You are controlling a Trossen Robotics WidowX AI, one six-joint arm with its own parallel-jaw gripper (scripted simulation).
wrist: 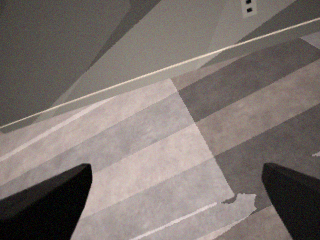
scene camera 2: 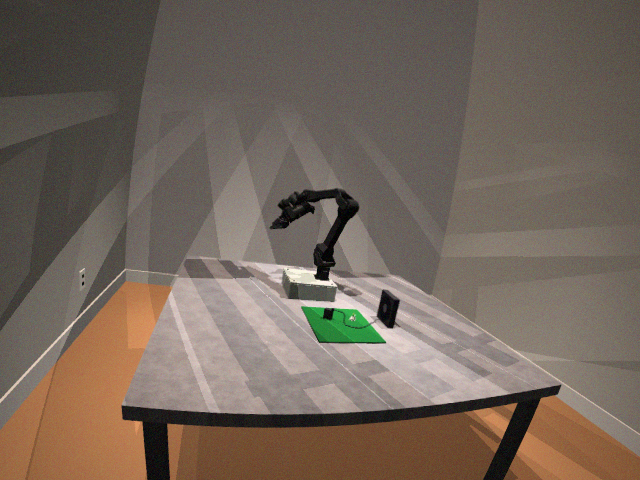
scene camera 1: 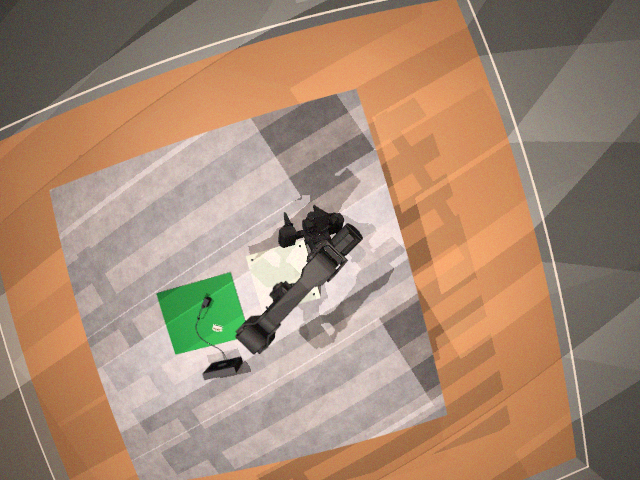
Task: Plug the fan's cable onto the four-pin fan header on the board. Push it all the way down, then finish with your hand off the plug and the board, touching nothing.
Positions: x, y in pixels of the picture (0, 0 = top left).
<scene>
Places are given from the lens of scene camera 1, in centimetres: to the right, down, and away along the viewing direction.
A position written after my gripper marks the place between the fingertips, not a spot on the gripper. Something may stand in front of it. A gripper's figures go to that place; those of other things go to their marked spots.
my gripper (scene camera 1: 299, 209): -6, -9, 108
green board (scene camera 1: 181, 306): -52, 25, 134
</scene>
